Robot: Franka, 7 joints.
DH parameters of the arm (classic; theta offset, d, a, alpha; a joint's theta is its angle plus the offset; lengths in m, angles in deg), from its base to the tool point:
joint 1: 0 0.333 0 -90
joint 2: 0 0 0 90
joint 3: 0 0.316 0.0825 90
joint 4: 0 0 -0.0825 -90
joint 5: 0 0.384 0 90
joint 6: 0 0 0.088 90
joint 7: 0 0.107 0 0
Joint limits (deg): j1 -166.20..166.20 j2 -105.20..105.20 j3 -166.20..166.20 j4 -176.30..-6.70 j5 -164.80..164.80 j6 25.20..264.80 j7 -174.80..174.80
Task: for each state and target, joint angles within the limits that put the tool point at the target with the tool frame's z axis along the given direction. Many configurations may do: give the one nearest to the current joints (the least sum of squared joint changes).
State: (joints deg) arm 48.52 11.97 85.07 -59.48 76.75 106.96 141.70
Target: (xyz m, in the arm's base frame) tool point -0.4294 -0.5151 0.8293 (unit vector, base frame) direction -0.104 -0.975 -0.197
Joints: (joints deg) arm 79.76 -33.27 116.09 -45.73 91.76 120.36 141.70
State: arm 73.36 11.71 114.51 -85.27 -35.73 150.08 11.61
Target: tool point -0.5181 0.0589 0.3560 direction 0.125 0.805 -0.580
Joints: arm 69.41 -13.22 108.19 -125.73 -46.40 113.65 11.61
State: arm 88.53 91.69 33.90 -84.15 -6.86 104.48 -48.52
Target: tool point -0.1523 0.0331 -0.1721 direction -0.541 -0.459 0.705
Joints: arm 87.45 105.20 8.98 -108.82 38.08 76.65 -48.52
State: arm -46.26 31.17 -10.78 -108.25 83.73 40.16 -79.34
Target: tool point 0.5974 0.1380 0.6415 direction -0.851 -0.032 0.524
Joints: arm -12.93 45.03 37.40 -60.90 121.73 28.21 -79.34
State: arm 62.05 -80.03 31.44 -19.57 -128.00 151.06 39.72
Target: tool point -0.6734 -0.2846 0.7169 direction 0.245 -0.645 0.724
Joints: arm 38.26 -82.66 47.63 -42.33 -102.72 101.92 39.72
